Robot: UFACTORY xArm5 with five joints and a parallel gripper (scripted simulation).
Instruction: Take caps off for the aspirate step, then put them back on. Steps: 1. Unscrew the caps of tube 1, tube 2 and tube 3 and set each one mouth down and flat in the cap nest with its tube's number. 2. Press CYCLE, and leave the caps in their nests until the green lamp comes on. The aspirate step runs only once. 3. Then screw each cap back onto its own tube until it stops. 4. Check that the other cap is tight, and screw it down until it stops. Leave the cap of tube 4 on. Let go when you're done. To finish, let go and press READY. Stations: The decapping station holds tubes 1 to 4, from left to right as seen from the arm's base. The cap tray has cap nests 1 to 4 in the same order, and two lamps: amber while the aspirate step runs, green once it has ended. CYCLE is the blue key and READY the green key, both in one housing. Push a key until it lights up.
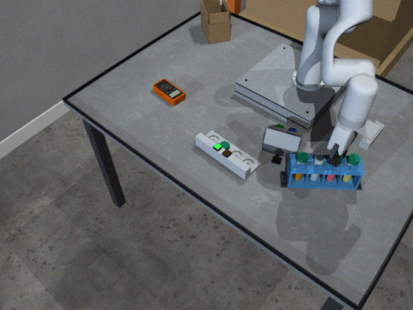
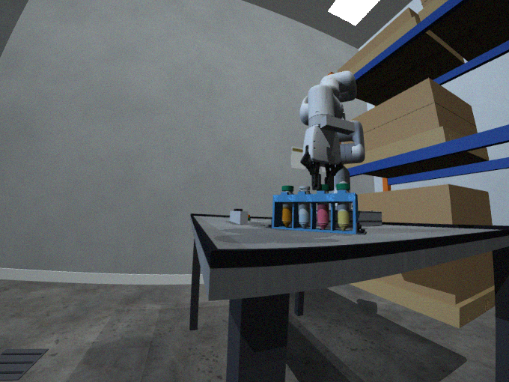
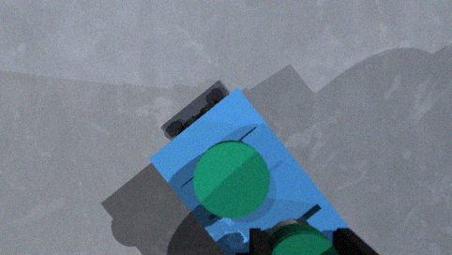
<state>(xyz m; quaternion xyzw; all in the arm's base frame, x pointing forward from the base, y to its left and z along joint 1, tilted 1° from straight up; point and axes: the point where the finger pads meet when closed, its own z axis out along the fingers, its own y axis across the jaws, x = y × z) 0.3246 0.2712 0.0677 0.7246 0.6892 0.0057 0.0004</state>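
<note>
The threaded neck is 4 cm to the right of my hand, 3 cm ahead of it and 1 cm below it. Round my hand: green key (23 cm to the right, 6 cm below, 5 cm behind); then blue key (18 cm to the right, 6 cm below, 6 cm behind); then key housing (21 cm to the right, 7 cm below, 4 cm behind).
</note>
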